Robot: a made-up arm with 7 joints. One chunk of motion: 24 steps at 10 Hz.
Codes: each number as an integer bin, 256 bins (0 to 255) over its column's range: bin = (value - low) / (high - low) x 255, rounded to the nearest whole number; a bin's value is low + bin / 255 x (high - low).
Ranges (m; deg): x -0.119..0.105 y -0.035..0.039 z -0.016..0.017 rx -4.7..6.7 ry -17..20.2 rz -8..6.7
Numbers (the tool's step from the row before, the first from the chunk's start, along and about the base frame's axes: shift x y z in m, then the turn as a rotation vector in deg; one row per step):
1: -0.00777 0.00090 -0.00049 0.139 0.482 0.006
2: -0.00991 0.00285 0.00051 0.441 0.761 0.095
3: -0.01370 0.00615 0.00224 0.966 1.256 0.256
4: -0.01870 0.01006 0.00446 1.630 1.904 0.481
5: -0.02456 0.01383 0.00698 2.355 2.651 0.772
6: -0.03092 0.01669 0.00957 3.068 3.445 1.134
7: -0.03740 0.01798 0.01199 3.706 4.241 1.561
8: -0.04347 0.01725 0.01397 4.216 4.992 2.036
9: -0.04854 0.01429 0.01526 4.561 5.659 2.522
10: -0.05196 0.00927 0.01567 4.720 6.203 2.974
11: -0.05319 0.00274 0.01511 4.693 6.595 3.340
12: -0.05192 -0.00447 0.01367 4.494 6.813 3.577
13: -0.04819 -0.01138 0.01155 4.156 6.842 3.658
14: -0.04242 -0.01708 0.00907 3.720 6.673 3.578
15: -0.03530 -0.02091 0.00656 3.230 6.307 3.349
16: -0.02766 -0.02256 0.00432 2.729 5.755 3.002
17: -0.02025 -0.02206 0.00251 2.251 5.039 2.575
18: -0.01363 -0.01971 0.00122 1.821 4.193 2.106
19: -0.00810 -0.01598 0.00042 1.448 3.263 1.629
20: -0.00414 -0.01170 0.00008 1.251 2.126 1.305
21: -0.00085 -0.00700 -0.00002 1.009 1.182 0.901
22: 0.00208 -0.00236 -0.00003 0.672 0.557 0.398
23: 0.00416 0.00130 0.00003 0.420 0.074 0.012
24: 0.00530 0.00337 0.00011 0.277 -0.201 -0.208
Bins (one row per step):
1: 127 124 120 108 120 139
2: 124 130 128 115 122 140
3: 120 142 141 127 125 143
4: 114 155 158 142 130 147
5: 108 168 178 158 135 152
6: 100 178 198 174 140 158
7: 93 183 216 188 146 166
8: 86 180 232 199 151 174
9: 80 170 242 207 155 183
10: 76 153 245 211 159 190
11: 75 130 240 210 162 197
12: 76 105 229 206 163 201
13: 81 81 213 198 163 202
14: 87 62 194 188 162 201
15: 95 49 174 177 160 197
16: 104 43 157 166 156 191
17: 112 45 143 155 151 183
18: 120 53 133 146 145 175
19: 126 66 127 138 139 167
20: 131 80 124 133 131 161
21: 135 96 123 128 125 154
22: 138 112 123 120 120 146
23: 140 125 124 115 117 139
24: 142 132 124 111 115 135

